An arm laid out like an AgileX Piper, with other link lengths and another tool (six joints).
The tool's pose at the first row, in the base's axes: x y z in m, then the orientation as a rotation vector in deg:
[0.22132 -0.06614 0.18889 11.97 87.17 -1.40]
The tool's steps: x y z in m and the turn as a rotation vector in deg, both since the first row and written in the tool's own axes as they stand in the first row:
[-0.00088 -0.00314 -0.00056 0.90 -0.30 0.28]
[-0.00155 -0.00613 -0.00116 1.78 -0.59 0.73]
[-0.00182 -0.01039 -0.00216 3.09 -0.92 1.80]
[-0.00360 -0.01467 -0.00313 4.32 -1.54 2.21]
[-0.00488 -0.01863 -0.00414 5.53 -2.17 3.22]
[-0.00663 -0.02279 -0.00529 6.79 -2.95 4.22]
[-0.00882 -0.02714 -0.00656 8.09 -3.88 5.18]
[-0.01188 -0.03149 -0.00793 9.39 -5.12 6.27]
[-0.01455 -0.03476 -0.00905 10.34 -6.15 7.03]
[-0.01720 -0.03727 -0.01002 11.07 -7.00 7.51]
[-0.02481 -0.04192 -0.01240 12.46 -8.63 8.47]
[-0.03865 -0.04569 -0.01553 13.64 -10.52 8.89]
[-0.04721 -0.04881 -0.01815 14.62 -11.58 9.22]
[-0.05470 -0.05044 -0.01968 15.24 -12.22 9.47]
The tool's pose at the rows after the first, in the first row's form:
[0.22026 -0.06924 0.18936 12.89 86.85 -1.89]
[0.21920 -0.07216 0.18965 13.92 86.52 -2.23]
[0.21757 -0.07622 0.18937 15.76 86.08 -2.41]
[0.21590 -0.08048 0.19058 17.02 85.41 -3.08]
[0.21425 -0.08436 0.19134 18.71 84.65 -3.26]
[0.21242 -0.08847 0.19253 20.42 83.72 -3.50]
[0.21041 -0.09280 0.19413 22.11 82.64 -3.81]
[0.20826 -0.09722 0.19660 23.87 81.23 -4.05]
[0.20654 -0.10056 0.19881 25.12 80.06 -4.26]
[0.20507 -0.10318 0.20110 25.98 79.12 -4.51]
[0.20164 -0.10826 0.20801 27.66 77.30 -4.95]
[0.19727 -0.11307 0.22117 28.73 75.29 -5.67]
[0.19378 -0.11671 0.22919 29.65 74.13 -6.24]
[0.19163 -0.11894 0.23637 30.25 73.42 -6.56]

